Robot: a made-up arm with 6 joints.
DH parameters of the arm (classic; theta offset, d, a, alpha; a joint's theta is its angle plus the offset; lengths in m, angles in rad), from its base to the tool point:
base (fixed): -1.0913 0 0.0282 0
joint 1: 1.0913 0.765 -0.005 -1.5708
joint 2: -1.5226 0 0.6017 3.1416
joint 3: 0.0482 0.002 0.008 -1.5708
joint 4: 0 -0.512 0.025 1.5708
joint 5: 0 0.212 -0.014 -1.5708
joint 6: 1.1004 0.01 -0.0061 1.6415
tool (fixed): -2.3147 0.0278 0 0
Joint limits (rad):
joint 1: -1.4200..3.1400
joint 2: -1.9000..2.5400
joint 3: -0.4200..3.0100
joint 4: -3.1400..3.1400
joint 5: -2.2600..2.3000
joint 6: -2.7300..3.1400
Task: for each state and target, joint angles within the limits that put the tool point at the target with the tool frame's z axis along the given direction. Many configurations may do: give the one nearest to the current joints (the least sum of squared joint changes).
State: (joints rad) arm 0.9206 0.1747 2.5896 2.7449 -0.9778 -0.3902
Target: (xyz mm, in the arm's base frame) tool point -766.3 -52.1 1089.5 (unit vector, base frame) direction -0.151 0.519 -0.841
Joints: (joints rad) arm 0.2355 -0.5247 2.6575 2.1898 -1.0549 -1.0715
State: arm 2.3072 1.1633 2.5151 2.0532 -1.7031 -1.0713
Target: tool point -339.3 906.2 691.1 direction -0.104 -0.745 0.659
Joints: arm 1.8074 2.0316 2.0692 1.9955 -1.6298 -1.8390
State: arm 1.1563 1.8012 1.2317 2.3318 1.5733 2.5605
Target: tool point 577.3 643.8 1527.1 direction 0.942 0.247 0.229
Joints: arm 0.7057 0.9124 1.5080 2.3657 1.3948 3.0711
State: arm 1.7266 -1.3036 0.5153 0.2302 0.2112 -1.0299
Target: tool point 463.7 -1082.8 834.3 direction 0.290 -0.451 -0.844
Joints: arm 1.8508 -1.6695 0.9051 0.8755 0.1767 -0.5637
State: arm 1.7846 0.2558 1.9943 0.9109 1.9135 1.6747
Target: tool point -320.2 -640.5 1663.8 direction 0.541 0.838 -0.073
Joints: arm 1.0306 -0.5561 1.4663 1.3436 2.1253 1.4630
